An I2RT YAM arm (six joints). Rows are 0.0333 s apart.
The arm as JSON. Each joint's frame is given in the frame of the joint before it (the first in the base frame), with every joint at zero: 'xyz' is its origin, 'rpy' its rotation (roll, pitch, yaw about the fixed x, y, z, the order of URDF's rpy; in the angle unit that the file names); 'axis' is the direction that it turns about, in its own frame. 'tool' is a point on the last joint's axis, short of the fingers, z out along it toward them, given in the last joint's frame.
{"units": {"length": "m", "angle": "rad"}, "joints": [
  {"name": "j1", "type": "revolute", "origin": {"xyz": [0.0, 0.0, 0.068], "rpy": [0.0, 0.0, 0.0]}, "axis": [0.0, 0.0, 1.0]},
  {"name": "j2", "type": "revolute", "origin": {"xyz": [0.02, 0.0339, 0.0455], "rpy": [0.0, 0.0, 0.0]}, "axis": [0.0, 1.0, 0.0]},
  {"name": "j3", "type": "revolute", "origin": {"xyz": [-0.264, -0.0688, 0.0], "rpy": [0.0, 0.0, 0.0]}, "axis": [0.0, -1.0, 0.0]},
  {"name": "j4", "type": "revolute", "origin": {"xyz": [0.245, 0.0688, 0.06], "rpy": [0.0, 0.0, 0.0]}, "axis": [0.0, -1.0, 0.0]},
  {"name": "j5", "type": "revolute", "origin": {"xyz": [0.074, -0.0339, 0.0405], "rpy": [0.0, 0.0, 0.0]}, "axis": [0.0, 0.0, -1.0]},
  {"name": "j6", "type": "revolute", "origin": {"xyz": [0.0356, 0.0, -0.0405], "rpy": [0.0, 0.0, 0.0]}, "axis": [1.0, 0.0, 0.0]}
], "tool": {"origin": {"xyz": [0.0, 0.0, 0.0], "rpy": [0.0, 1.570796, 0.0]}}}
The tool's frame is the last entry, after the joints.
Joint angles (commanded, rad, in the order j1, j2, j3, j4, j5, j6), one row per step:
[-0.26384 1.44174 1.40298 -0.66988 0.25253 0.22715]
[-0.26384 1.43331 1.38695 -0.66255 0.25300 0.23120]
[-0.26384 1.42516 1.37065 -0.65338 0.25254 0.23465]
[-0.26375 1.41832 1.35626 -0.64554 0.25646 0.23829]
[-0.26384 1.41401 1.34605 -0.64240 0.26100 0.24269]
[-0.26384 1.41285 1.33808 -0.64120 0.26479 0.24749]
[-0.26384 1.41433 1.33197 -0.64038 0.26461 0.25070]
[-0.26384 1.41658 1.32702 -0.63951 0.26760 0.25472]
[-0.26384 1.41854 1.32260 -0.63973 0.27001 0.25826]
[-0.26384 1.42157 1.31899 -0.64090 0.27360 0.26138]
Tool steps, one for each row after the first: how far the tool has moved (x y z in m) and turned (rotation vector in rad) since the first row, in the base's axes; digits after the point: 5 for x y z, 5 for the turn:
[-0.00179 0.00047 -0.00219 0.00238 -0.00141 -0.00291]
[-0.00340 0.00092 -0.00444 0.00463 -0.00397 -0.00473]
[-0.00482 0.00119 -0.00653 0.00444 -0.00518 -0.00991]
[-0.00592 0.00130 -0.00837 0.00510 -0.00368 -0.01622]
[-0.00638 0.00129 -0.01055 0.00719 0.00026 -0.02213]
[-0.00617 0.00124 -0.01293 0.01104 0.00538 -0.02405]
[-0.00583 0.00104 -0.01513 0.01326 0.01024 -0.02889]
[-0.00560 0.00089 -0.01716 0.01557 0.01547 -0.03298]
[-0.00522 0.00066 -0.01930 0.01712 0.02224 -0.03770]

